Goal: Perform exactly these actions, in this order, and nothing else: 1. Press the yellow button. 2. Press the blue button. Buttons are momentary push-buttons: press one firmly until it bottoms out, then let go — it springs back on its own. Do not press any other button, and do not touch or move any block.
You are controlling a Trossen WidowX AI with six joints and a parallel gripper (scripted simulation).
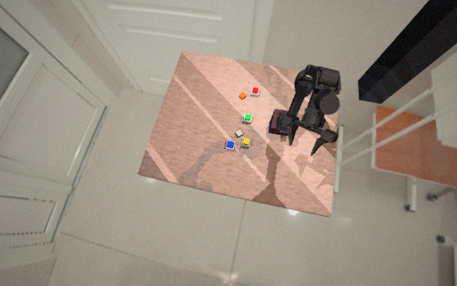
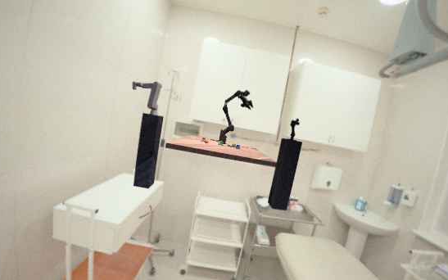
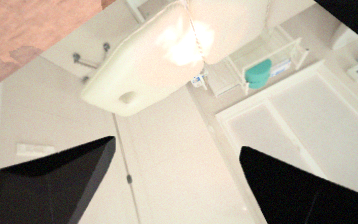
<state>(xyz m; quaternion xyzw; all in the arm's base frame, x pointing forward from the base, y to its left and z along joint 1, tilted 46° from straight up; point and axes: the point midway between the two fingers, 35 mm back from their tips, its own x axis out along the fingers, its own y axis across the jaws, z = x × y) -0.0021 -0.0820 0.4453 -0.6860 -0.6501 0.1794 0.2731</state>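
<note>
Right now my gripper tip is 45 cm above the yellow button, 19 cm short of it and 16 cm to the left of it. Also, from my gripper tip: pale block (47 cm below, 23 cm ahead, 21 cm to the right); then green button (45 cm below, 31 cm to the right, 20 cm ahead); then blue button (45 cm below, 27 cm ahead, 13 cm to the right).
</note>
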